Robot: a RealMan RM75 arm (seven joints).
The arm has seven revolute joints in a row. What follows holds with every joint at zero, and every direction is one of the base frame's.
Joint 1 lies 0.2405 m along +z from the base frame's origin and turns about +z.
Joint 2 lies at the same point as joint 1 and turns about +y.
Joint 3 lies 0.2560 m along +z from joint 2 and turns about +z.
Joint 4 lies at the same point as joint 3 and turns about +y.
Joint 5 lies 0.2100 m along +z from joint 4 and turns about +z.
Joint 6 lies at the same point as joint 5 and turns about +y.
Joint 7 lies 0.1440 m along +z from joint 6 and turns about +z.
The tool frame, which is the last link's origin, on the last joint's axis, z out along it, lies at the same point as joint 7; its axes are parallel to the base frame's.
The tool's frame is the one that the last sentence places.
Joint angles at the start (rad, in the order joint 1, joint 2, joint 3, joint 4, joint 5, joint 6, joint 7): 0.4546 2.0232 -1.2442 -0.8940 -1.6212 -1.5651 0.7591
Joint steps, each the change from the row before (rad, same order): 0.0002 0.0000 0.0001 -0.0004 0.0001 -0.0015 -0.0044; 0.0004 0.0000 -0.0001 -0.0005 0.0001 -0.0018 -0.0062; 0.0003 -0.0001 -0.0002 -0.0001 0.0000 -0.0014 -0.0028; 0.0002 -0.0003 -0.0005 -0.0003 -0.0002 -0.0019 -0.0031; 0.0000 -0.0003 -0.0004 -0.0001 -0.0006 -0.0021 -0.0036; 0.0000 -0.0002 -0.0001 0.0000 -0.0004 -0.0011 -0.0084; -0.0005 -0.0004 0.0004 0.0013 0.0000 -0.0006 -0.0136; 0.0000 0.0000 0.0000 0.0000 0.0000 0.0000 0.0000; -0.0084 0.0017 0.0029 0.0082 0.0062 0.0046 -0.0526
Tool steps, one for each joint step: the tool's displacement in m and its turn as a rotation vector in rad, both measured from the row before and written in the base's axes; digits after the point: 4 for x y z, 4 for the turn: -0.0002 -0.0001 0.0001 0.0011 0.0001 0.0051; -0.0003 -0.0001 0.0001 0.0016 -0.0001 0.0072; -0.0002 -0.0001 0.0000 0.0001 -0.0001 0.0036; -0.0001 -0.0002 0.0000 -0.0003 -0.0005 0.0043; 0.0000 -0.0003 0.0000 -0.0004 -0.0008 0.0044; 0.0000 -0.0002 0.0000 0.0029 -0.0011 0.0080; 0.0005 -0.0002 0.0001 0.0057 -0.0011 0.0104; 0.0000 0.0000 0.0000 0.0000 0.0000 0.0000; 0.0032 -0.0012 -0.0005 0.0279 0.0033 0.0269
